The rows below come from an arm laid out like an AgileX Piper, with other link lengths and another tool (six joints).
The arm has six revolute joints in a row. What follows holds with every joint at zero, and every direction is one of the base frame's. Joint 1 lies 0.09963 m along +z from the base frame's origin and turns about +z. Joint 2 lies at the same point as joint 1 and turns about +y. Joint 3 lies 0.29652 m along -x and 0.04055 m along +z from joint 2 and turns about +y. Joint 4 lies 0.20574 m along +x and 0.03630 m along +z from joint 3 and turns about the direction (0.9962, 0, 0.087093). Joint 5 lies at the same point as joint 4 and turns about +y. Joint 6 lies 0.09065 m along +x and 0.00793 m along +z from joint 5 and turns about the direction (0.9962, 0, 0.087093). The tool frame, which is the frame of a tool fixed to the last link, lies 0.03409 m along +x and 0.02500 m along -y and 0.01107 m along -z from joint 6; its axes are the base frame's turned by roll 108.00, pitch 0.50 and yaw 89.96 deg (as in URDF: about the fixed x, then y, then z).
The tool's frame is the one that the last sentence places.
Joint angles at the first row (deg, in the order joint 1, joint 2, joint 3, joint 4, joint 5, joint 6):
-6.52, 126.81, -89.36, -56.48, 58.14, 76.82
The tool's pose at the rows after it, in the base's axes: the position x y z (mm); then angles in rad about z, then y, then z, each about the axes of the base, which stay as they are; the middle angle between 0 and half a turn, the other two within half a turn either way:
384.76 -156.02 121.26 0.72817 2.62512 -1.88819
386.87 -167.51 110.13 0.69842 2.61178 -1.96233
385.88 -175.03 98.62 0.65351 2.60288 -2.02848
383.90 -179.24 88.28 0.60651 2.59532 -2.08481
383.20 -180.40 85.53 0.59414 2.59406 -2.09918
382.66 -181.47 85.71 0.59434 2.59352 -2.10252
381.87 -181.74 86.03 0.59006 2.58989 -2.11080
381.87 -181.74 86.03 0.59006 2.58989 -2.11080
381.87 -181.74 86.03 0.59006 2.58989 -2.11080
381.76 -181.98 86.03 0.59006 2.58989 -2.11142
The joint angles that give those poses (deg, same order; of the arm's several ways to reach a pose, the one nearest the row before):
-8.70, 130.52, -93.74, -56.35, 59.79, 77.79
-10.15, 133.54, -96.68, -56.18, 61.49, 77.84
-11.18, 135.67, -97.79, -56.05, 62.16, 77.84
-11.82, 137.23, -98.07, -55.91, 62.47, 77.84
-12.01, 137.60, -98.07, -55.85, 62.47, 77.84
-12.16, 137.59, -98.10, -55.85, 62.53, 77.84
-12.20, 137.59, -98.09, -55.85, 62.87, 77.84
-12.20, 137.59, -98.09, -55.85, 62.87, 77.84
-12.20, 137.59, -98.09, -55.85, 62.87, 77.84
-12.24, 137.59, -98.10, -55.85, 62.87, 77.83

